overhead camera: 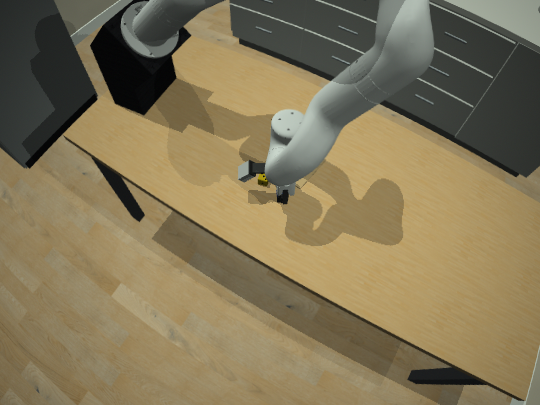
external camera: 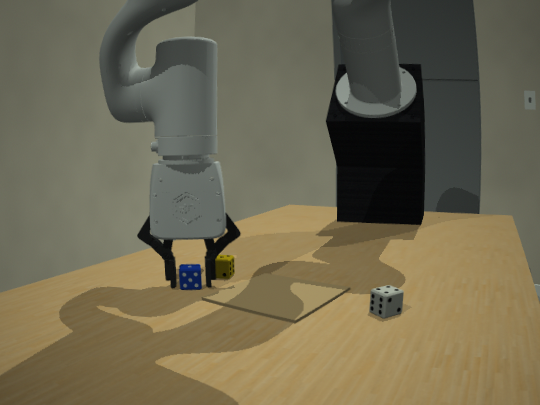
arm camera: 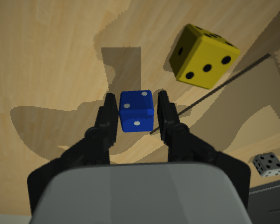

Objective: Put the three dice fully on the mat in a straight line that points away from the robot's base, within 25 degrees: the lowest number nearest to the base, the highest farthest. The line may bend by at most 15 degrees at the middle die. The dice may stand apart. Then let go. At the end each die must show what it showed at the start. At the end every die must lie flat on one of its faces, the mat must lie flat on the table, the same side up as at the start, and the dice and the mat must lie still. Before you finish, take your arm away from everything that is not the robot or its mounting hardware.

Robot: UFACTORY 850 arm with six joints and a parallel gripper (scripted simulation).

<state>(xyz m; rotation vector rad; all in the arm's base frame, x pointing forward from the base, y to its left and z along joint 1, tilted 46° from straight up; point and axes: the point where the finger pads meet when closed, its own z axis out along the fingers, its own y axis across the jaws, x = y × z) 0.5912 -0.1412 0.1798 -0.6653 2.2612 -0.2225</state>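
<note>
Now: the blue die 1 cm below my hand. Round my hand: white die 27 cm to the left, 1 cm below; then tan mat 2 cm behind, 12 cm to the left, 2 cm below; then yellow die 7 cm behind, 1 cm to the left, 1 cm below.
</note>
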